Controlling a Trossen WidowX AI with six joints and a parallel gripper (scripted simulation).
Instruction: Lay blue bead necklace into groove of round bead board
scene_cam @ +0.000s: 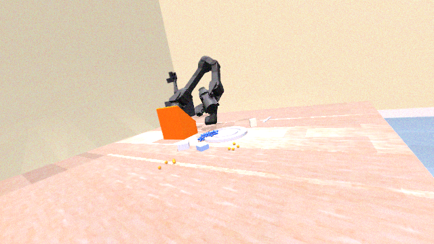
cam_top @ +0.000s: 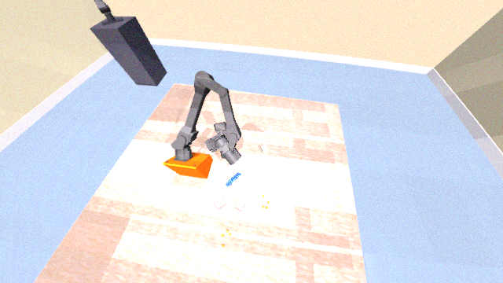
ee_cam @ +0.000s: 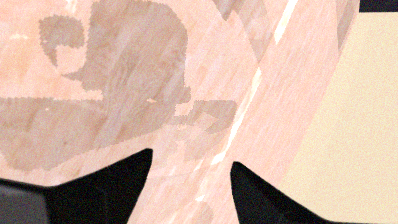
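Now: gripper tip 16 cm to the left of the round white bead board, 15 cm short of it and 3 cm above it. Round my gripper tip: white stick: 27 cm ahead, 9 cm to the left, 4 cm below; then white block: 33 cm to the right, 5 cm ahead, 3 cm below; then beige cube: 24 cm ahead, 3 cm to the right, 2 cm below.
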